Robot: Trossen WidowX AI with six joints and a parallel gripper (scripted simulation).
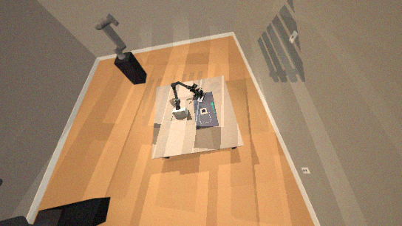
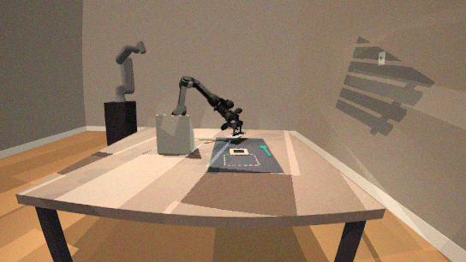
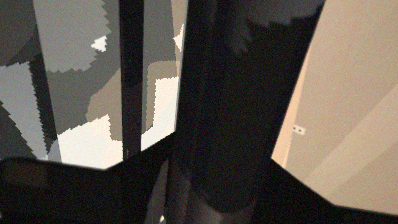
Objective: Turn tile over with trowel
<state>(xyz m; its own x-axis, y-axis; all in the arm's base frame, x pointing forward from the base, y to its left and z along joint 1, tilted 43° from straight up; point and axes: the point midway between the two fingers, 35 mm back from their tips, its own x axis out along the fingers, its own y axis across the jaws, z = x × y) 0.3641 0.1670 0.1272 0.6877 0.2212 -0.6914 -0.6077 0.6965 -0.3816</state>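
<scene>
My gripper tip is 190 mm to the left of the dark mat, 120 mm above it and 10 mm short of it. The rest, counted from my gripper tip: small pale tile 230 mm to the right, 90 mm below, 10 mm behind; then small green t-shaped piece 160 mm to the right, 150 mm ahead, 90 mm below; then trowel 20 mm behind, 10 mm to the left, 10 mm below.
</scene>
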